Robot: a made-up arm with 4 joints.
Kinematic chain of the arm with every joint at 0, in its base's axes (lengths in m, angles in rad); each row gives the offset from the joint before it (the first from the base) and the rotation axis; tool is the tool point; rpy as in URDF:
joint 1: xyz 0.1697 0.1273 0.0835 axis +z
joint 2: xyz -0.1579 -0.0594 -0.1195 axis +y
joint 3: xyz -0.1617 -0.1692 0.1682 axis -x
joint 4: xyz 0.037 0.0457 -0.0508 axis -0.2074 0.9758 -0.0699
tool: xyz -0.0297 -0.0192 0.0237 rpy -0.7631 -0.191 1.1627
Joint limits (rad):
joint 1: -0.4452..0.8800
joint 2: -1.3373..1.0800
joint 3: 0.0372..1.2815
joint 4: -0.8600..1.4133
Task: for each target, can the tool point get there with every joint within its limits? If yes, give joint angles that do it. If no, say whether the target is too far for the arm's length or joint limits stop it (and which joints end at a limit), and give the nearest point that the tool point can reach.
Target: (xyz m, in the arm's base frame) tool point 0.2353 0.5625 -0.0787
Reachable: no: joint limits stop it (at a limit: joint 1, joint 2, joint 3, joint 4) | nearest point -0.2116 0.0973 -0.1031 | short by 0.646 m
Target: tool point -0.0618 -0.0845 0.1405
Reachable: yes | joints -0.0373 0.4164 1.0032 0.7354
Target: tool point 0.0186 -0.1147 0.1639
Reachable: yes | joints 0.1881 0.6359 0.3883 0.2673
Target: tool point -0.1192 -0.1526 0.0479
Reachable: yes | joints 0.2296 -0.3370 0.2650 0.2183
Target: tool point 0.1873 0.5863 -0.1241
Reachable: no: joint limits stop it (at a limit: joint 1, joint 2, joint 3, joint 4) | nearest point -0.2116 0.0973 -0.1031 | short by 0.631 m
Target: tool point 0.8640 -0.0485 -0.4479
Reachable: no: too far | nearest point 0.1769 -0.2737 -0.1651 | short by 0.776 m
